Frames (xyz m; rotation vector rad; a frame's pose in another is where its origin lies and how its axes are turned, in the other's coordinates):
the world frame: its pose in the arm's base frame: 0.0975 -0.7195 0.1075 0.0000 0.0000 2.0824
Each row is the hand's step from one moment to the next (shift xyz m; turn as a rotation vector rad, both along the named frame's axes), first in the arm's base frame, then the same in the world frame.
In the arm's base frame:
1: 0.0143 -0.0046 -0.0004 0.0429 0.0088 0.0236
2: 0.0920 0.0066 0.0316 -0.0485 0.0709 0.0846
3: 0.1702 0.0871 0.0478 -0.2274 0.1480 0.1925
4: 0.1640 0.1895 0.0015 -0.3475 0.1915 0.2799
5: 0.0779 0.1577 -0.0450 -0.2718 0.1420 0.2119
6: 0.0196 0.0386 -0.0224 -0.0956 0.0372 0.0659
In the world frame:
1: -0.0110 -0.0102 -0.0004 -0.0133 -0.0417 0.0236
2: -0.0393 -0.0835 0.0316 0.0856 0.0076 0.0846
3: -0.0074 -0.1910 0.0478 0.2404 0.1258 0.1925
4: 0.0849 -0.2358 0.0015 0.3371 0.2093 0.2799
5: 0.0994 -0.1451 -0.0450 0.2569 0.1675 0.2119
6: 0.0241 -0.0360 -0.0224 0.0792 0.0651 0.0659

